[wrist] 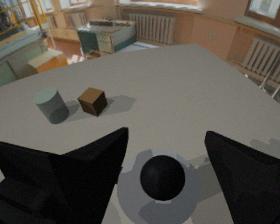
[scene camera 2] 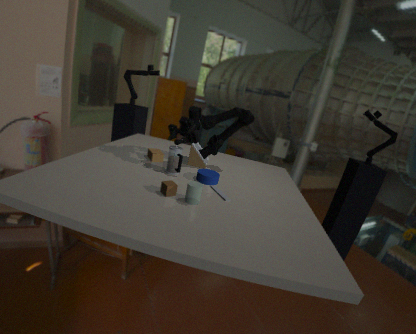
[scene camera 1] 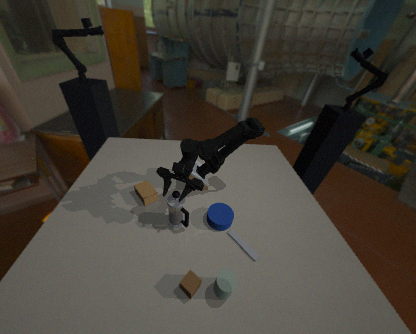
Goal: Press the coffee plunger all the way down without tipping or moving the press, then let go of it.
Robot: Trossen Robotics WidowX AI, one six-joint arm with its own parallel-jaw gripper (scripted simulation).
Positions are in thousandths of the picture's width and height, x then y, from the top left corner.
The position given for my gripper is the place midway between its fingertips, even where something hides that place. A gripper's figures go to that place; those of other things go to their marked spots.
Labels:
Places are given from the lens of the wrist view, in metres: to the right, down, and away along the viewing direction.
my gripper (wrist: 598,605): 0.02, 0.02, 0.10
pale green cylinder (wrist: 177,453): -0.21, -0.02, 0.27

